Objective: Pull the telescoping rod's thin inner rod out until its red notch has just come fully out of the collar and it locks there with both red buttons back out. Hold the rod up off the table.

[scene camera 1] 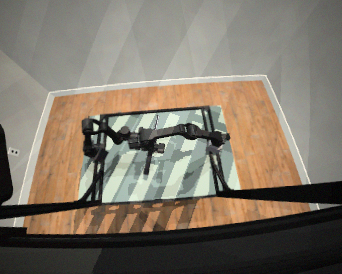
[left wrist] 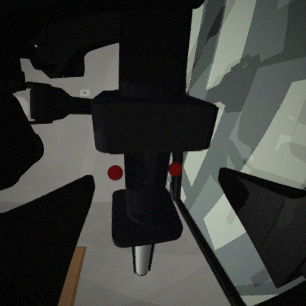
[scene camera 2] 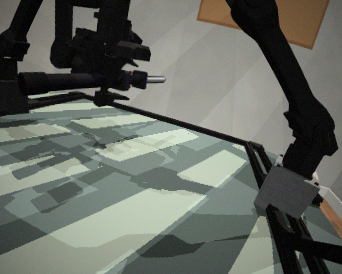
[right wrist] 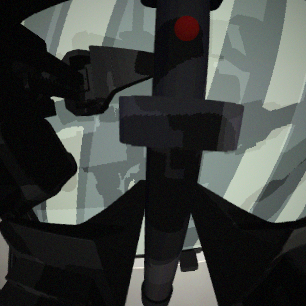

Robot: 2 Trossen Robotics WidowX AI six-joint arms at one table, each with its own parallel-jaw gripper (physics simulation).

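The telescoping rod's dark outer tube point(scene camera 1: 147, 164) point(scene camera 2: 55, 83) point(right wrist: 177, 75) is held roughly level, up off the table. Its bright inner rod point(scene camera 2: 157, 79) point(left wrist: 142, 261) sticks out of the dark collar block point(left wrist: 147, 217). Two red buttons point(left wrist: 115, 172) point(left wrist: 175, 169) stand out on both sides, just behind that block; one red button point(right wrist: 187, 28) shows in the right wrist view. No red notch can be made out. My left gripper point(left wrist: 157, 177) is open, its fingers apart on either side of the rod's button section. My right gripper point(right wrist: 166, 186) is shut on the outer tube.
The table top point(scene camera 2: 210, 210) is striped with light and shadow. A black frame bar point(scene camera 2: 175, 121) runs along its far edge. A grey box-shaped block point(scene camera 2: 287, 192) stands at the right arm's mount. The two arms are close together around the rod.
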